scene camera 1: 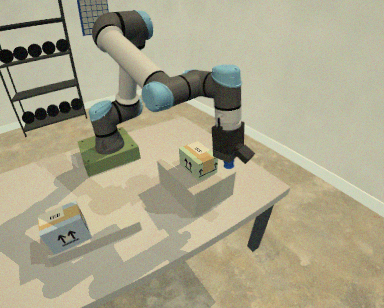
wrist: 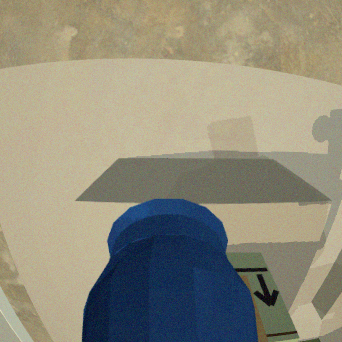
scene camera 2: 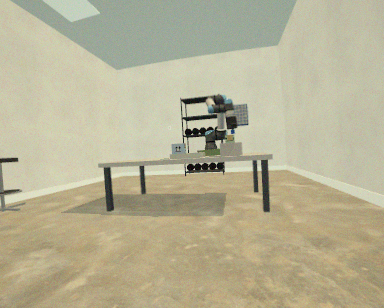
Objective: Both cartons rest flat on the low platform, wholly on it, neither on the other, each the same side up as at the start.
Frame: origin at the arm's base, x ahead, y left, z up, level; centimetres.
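Seen in the pictures: hand at its tool point: (scene camera 1: 228,165) (wrist: 167,250) (scene camera 2: 232,133); arm's base at its link origin: (scene camera 1: 110,146) (scene camera 2: 211,149).
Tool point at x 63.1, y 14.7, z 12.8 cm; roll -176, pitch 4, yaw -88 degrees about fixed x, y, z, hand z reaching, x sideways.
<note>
Pixels of each thing's top centre, then the offset from my tool point to it. Level surfaces: height alone.
- light-blue carton at its top centre: (scene camera 1: 58,217) (scene camera 2: 178,143) dz -5.0, dx -23.6, dy -50.8 cm
- low platform at its top centre: (scene camera 1: 88,215) (scene camera 2: 188,153) dz -15.2, dx -28.5, dy -42.1 cm
- green carton at its top centre: (scene camera 1: 197,151) (scene camera 2: 229,135) dz -0.5, dx -13.6, dy -0.6 cm
- taller block at its top centre: (wrist: 198,311) (scene camera 1: 195,166) (scene camera 2: 229,143) dz -8.0, dx -15.3, dy -0.4 cm
- table at its surface level: dz -20.0 cm
A light-blue carton (scene camera 1: 65,231) (scene camera 2: 178,149) with arrows pointing up stands upright on the left part of the low platform (scene camera 1: 107,240) (scene camera 2: 194,156). A green carton (scene camera 1: 198,161) (scene camera 2: 230,138) with an orange band, arrows up, stands upright on the taller block (scene camera 1: 215,194) (scene camera 2: 231,149). Part of the green carton (wrist: 281,312) shows to the right of the cup in the wrist view. My gripper, a blue suction cup (scene camera 1: 229,164) (scene camera 2: 232,131) (wrist: 167,217), points down beside the green carton, at about its top height. A narrow gap shows between them in scene camera 1. The cup holds nothing.
The arm stands on a green base (scene camera 1: 110,155) at the back of the table (scene camera 1: 255,187). The tall block stands between the cup's side and the low platform. A black rack (scene camera 1: 45,90) (scene camera 2: 182,112) with round black weights stands behind.
</note>
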